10 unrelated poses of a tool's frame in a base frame.
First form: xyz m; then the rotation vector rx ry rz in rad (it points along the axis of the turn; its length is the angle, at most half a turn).
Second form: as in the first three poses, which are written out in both.
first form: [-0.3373 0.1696 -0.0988 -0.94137 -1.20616 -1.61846]
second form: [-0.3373 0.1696 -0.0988 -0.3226 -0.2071 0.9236 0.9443 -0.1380 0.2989]
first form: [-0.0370 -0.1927 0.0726 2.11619 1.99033 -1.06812]
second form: [-0.0370 -0.1927 0.0726 -0.0646 0.8628 -0.5014 0.8948 -0.1724 -0.4119]
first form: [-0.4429 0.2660 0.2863 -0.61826 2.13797 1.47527]
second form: [-0.4429 0.2660 0.2863 -0.7895 -0.0996 -0.6056 -0.6015 0.3214 0.7314]
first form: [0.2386 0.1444 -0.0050 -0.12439 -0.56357 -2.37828]
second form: [0.2386 0.1444 -0.0050 -0.7639 -0.6011 0.2347 0.6425 -0.6747 0.3632]
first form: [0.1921 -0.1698 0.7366 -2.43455 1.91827 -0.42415]
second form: [0.1921 -0.1698 0.7366 0.2113 -0.9561 0.2029 -0.9525 -0.2480 -0.1766]
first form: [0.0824 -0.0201 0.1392 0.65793 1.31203 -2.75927]
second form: [0.0824 -0.0201 0.1392 -0.9112 0.1624 -0.3785 0.1911 -0.6474 -0.7378]
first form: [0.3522 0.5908 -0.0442 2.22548 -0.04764 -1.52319]
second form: [0.3522 0.5908 -0.0442 0.3926 -0.2705 -0.8791 0.2150 -0.9023 0.3737]
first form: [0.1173 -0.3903 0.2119 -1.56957 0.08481 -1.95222]
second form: [0.1173 -0.3903 0.2119 -0.0971 -0.5004 0.8603 0.4239 -0.8029 -0.4191]
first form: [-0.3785 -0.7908 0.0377 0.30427 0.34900 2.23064]
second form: [-0.3785 -0.7908 0.0377 -0.6204 0.7780 0.0993 -0.7104 -0.6111 0.3490]
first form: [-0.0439 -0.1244 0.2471 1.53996 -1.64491 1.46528]
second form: [-0.0439 -0.1244 0.2471 -0.2755 -0.4268 0.8614 -0.9048 -0.1876 -0.3823]
